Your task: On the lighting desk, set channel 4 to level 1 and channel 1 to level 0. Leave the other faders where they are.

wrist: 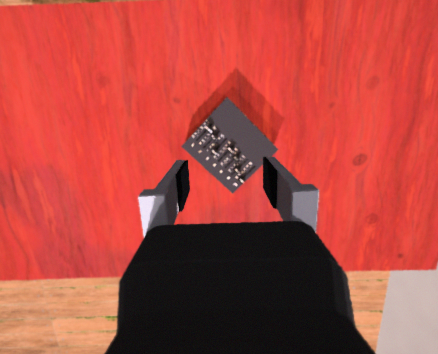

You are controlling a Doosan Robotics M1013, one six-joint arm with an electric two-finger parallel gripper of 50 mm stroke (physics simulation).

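Frame: origin at the arm's base, x back, y right, z up, level; millimetres.
Where they show: gripper, between the fingertips: point(225, 174).
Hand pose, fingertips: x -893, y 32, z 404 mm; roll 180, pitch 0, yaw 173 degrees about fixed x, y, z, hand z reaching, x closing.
Observation:
After its pixels a point has its place.
The lighting desk point(237, 122) @[z 27, x -925, y 31 mm] is a dark grey box lying turned diagonally on the red table, near the middle of the wrist view. A row of several small faders with black knobs and pale marks runs along its lower left side, from the left corner to the lower right. The channel numbers and fader levels are too small to read. My gripper point(225, 174) @[z 404, x -893, y 32 mm] is open and empty. Its fingertips show on either side of the desk's lower corner, the right one close to the desk's lower right edge in the view. The gripper appears to be above the desk.
The red wooden table top point(90, 150) @[z -28, x -564, y 44 mm] lies under the desk, which casts a shadow on it towards the top of the view. A wooden floor point(60, 310) shows past the table's lower edge. A pale grey surface point(410, 310) is at the bottom right.

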